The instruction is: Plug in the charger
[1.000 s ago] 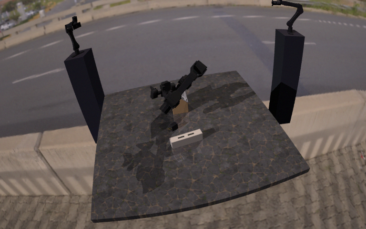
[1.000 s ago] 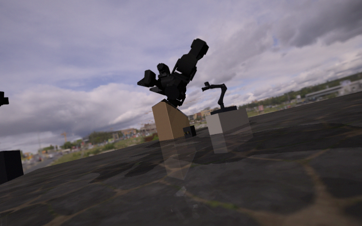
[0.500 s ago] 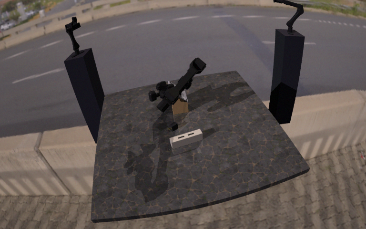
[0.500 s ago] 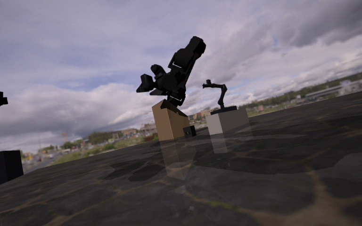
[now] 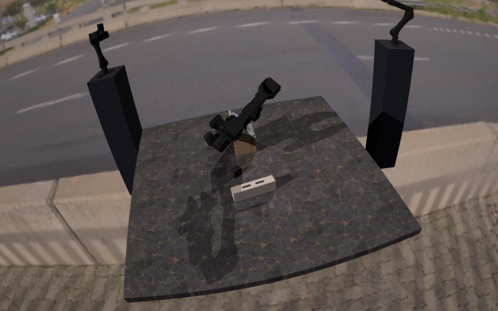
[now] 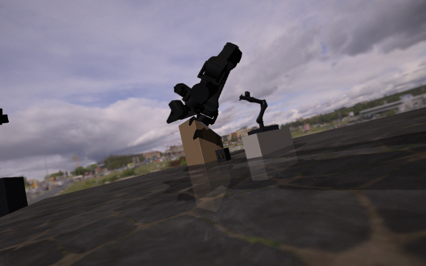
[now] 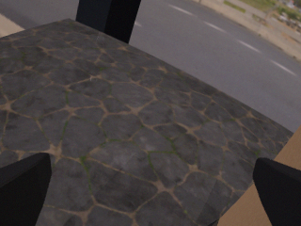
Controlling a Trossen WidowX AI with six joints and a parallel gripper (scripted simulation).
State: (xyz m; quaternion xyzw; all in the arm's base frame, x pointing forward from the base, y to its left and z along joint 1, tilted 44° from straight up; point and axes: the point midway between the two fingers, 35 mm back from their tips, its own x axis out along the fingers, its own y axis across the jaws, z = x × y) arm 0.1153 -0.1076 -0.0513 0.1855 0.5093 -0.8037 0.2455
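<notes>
Now: the black two-prong charger 16 cm ahead of my gripper tip, 8 cm to the left of it and 17 cm below it.
</notes>
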